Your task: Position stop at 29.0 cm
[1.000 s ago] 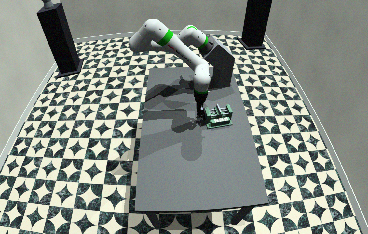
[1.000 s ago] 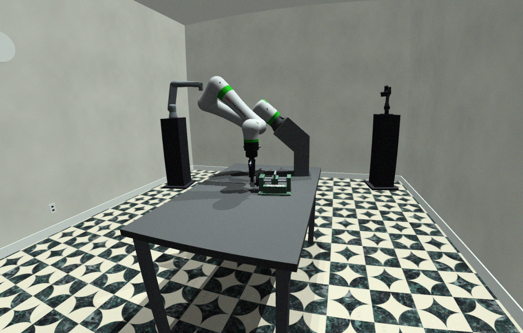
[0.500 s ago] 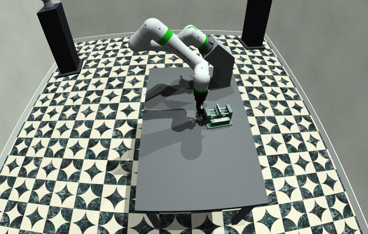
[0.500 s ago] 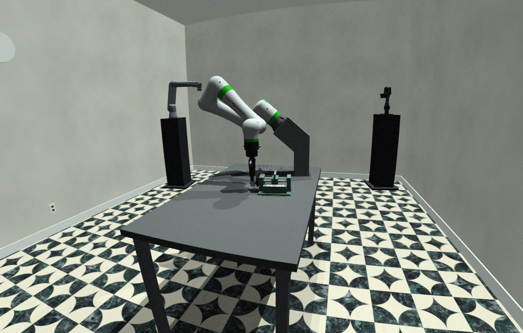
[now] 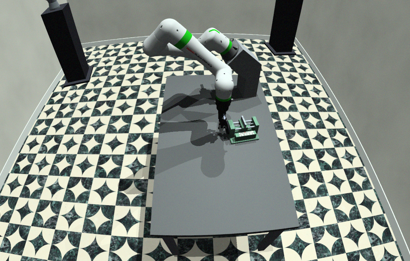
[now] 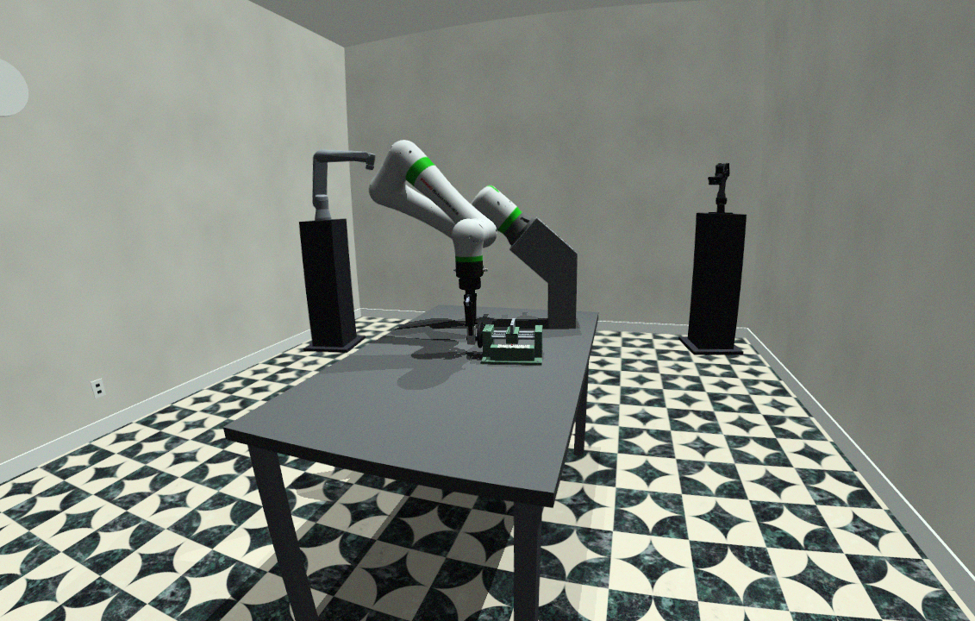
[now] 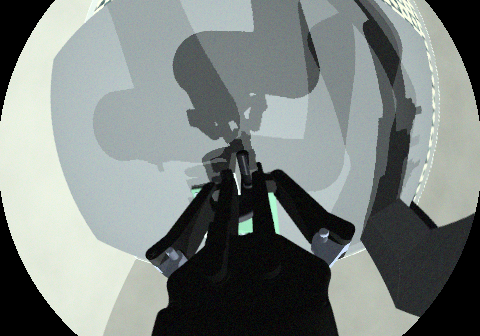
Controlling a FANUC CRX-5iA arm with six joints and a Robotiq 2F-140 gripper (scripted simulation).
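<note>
Now: hand 4 cm short of the green stop fixture, 15 cm to the right of it and 2 cm below it. The rest, counted from my hand: black handwheel (1 cm ahead, 2 cm to the left, 1 cm below).
</note>
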